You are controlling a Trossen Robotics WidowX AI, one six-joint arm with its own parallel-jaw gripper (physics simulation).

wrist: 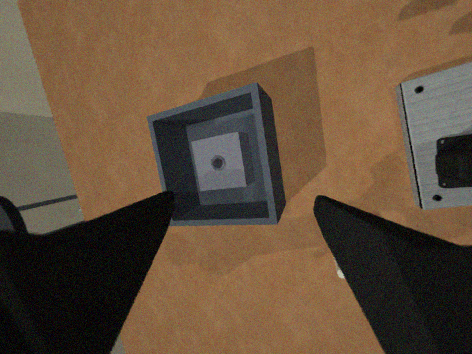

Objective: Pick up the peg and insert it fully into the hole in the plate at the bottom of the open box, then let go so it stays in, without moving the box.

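Seen in the pictures: gripper, fingertip midpoint: (244, 200); arm's base, origin of the base link: (471, 160).
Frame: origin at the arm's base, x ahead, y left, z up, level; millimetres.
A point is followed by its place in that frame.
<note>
The open blue-grey box (273, 165) @[x 236, y -27, z 45 mm] stands on the table, a little left of the middle of the wrist view. A pale square plate (206, 177) @[x 358, y -20, z 36 mm] lies at its bottom, with a round dark hole (218, 162) @[x 340, y -43, z 16 mm] near its middle. My gripper (244, 200) @[x 220, y -24, z 227 mm] is open, with nothing between its fingers. The fingertips show across the lower part of the box and the table to its right. No whole peg shows. A small pale piece (341, 274) @[x 161, y 131, z 58 mm] peeks out beside the right finger, which hides the rest; I cannot tell whether it is the peg.
A grey metal plate (420, 135) @[x 48, y -39, z 1 mm] with screw holes and a black part (455, 162) @[x 36, y -6, z 41 mm] lies at the right. The brown table (100, 60) @[x 630, y -325, z -22 mm] ends at an edge on the left. Shadows fall right of the box and at the top right.
</note>
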